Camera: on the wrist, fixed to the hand. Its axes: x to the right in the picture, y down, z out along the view.
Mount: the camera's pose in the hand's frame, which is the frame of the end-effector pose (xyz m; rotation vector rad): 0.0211 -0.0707 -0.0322 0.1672 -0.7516 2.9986
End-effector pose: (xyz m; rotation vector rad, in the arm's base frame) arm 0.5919 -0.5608 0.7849 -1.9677 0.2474 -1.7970
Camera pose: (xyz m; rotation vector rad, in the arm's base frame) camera 0.5510 -0.5147 0.8367 -0.1680 1.3454 0.8406
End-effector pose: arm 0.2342 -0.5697 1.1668 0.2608 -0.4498 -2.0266
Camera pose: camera 0.1795 -0.5645 1.1080 -0.7675 -0.5972 0.9747
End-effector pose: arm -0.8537 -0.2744 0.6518 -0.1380 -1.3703 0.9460
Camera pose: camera -0.7932 -0.2924 0.7017 1.0770 0.2257 -1.6836
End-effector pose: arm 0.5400 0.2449 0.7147 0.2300 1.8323 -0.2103
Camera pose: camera 0.4858 0.1862 0.7047 2.0763 -0.6091 1.3638
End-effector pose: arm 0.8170 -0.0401 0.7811 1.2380 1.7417 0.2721
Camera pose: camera 0.7473 -0.0451 0.7411 2.2969 -1.7763 0.9149
